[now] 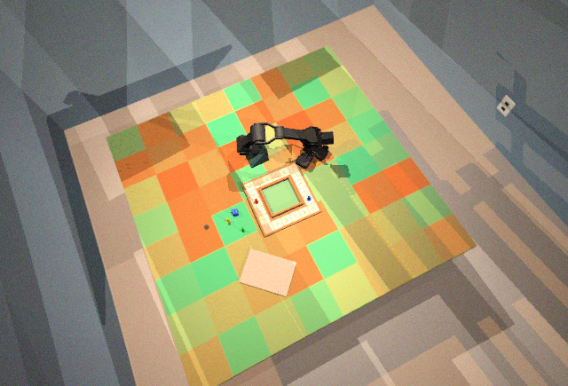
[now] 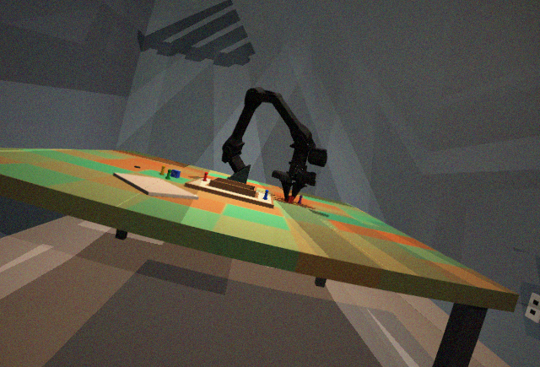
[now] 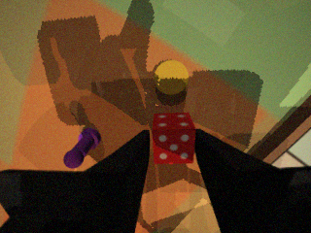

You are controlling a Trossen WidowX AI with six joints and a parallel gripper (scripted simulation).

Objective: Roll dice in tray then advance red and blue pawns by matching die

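My gripper tip is 4 cm short of the yellow disc, 2 cm to the right of it and 1 cm above it. Also, from my gripper tip: blue pawn (17 cm ahead, 13 cm to the right, 2 cm above); then purple pawn (5 cm to the left, 3 cm behind, 1 cm above); then red pawn (34 cm to the right, 4 cm ahead, 2 cm above).
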